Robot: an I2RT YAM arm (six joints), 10 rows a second.
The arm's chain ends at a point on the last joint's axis. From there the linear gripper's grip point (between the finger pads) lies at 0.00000 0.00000 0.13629 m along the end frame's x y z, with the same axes.
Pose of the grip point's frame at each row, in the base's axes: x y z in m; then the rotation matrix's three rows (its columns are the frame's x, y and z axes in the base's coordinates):
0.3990 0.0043 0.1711; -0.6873 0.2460 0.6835; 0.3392 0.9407 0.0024; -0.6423 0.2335 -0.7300
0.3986 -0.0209 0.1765; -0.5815 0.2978 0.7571; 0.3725 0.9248 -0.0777; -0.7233 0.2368 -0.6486
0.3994 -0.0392 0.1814; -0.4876 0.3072 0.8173; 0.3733 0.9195 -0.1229; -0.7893 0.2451 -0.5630
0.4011 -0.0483 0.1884; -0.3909 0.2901 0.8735; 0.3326 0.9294 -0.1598; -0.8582 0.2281 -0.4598
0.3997 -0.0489 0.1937; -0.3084 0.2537 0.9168; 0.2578 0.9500 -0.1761; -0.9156 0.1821 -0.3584
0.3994 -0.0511 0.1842; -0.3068 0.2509 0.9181; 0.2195 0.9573 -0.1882; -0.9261 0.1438 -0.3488
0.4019 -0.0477 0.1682; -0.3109 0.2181 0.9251; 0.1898 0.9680 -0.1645; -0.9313 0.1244 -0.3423
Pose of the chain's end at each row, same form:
0.3058 0.0040 0.2706; -0.6873 0.2460 0.6835; 0.3392 0.9407 0.0024; -0.6423 0.2335 -0.7300
0.2954 -0.0103 0.2649; -0.5815 0.2978 0.7571; 0.3725 0.9248 -0.0777; -0.7233 0.2368 -0.6486
0.2880 -0.0224 0.2581; -0.4876 0.3072 0.8173; 0.3733 0.9195 -0.1229; -0.7893 0.2451 -0.5630
0.2821 -0.0265 0.2511; -0.3909 0.2901 0.8735; 0.3326 0.9294 -0.1598; -0.8582 0.2281 -0.4598
0.2747 -0.0249 0.2425; -0.3084 0.2537 0.9168; 0.2578 0.9500 -0.1761; -0.9156 0.1821 -0.3584
0.2743 -0.0255 0.2317; -0.3068 0.2509 0.9181; 0.2195 0.9573 -0.1882; -0.9261 0.1438 -0.3488
0.2758 -0.0253 0.2149; -0.3109 0.2181 0.9251; 0.1898 0.9680 -0.1645; -0.9313 0.1244 -0.3423

